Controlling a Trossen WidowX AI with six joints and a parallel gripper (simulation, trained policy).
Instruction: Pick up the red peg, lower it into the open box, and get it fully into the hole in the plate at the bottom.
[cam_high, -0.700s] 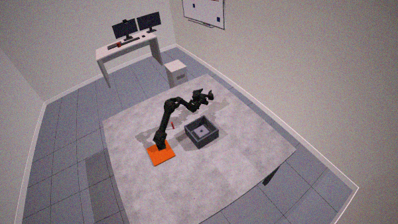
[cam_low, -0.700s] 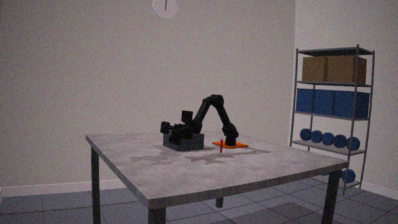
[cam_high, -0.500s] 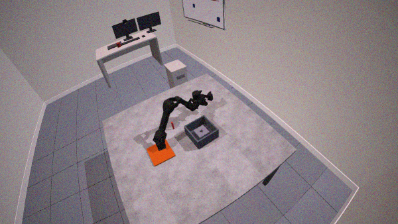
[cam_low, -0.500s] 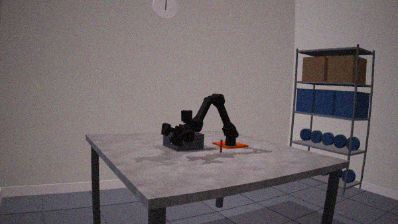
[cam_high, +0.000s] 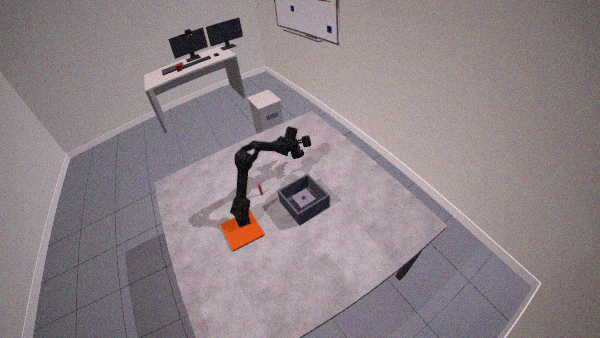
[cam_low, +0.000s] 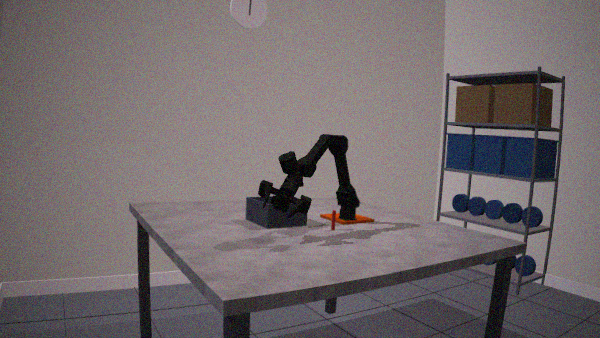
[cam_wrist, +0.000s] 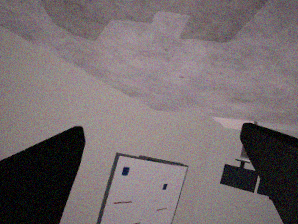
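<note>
The red peg lies 320 mm behind my gripper tip, 170 mm to the right of it and 80 mm below it. Also, from my gripper tip: grey box: 350 mm to the right, 140 mm behind, 90 mm below.
</note>
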